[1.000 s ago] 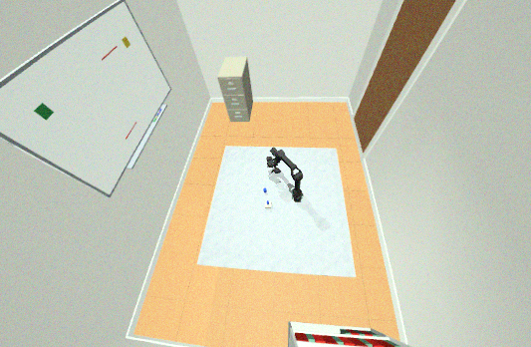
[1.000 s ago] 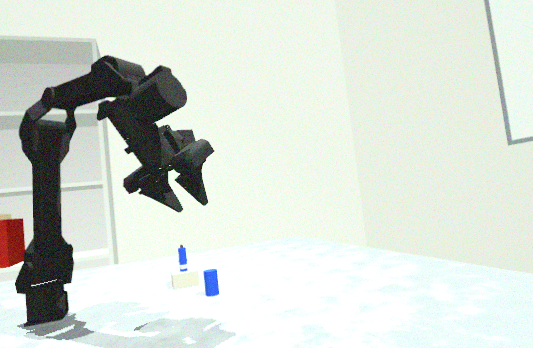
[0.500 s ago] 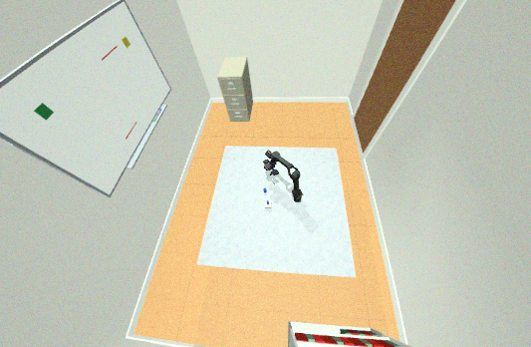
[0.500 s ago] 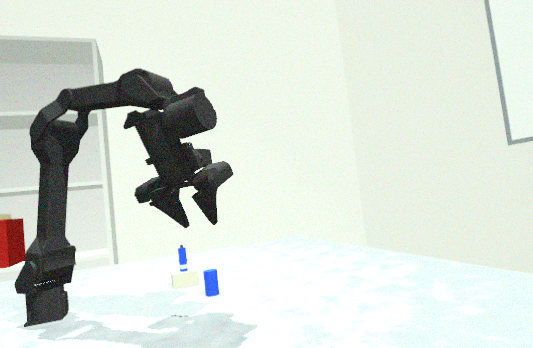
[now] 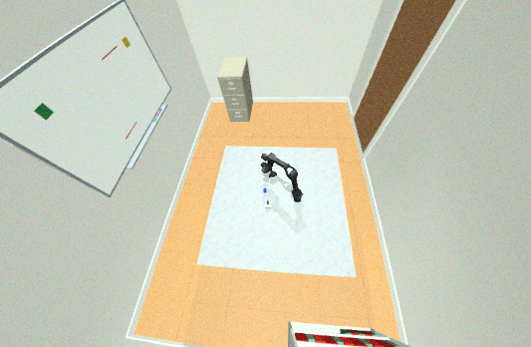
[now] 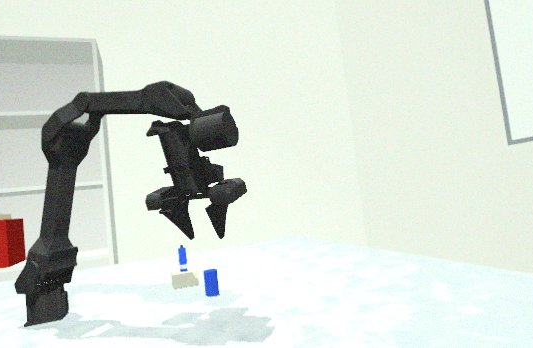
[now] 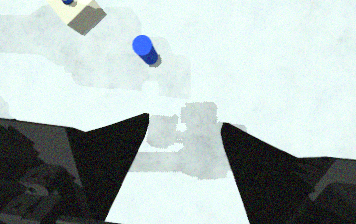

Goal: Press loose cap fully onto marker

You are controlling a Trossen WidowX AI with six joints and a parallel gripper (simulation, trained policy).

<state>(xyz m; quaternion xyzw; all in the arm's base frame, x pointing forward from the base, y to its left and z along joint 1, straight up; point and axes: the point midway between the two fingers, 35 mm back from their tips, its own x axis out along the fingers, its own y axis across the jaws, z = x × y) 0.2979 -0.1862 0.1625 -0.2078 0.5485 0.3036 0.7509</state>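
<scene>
Right now my gripper tip is 12 cm to the right of the blue cap, 10 cm above it and 2 cm short of it. The rest, counted from my gripper tip: cream holder block (26 cm to the left, 11 cm below, 2 cm behind).
</scene>
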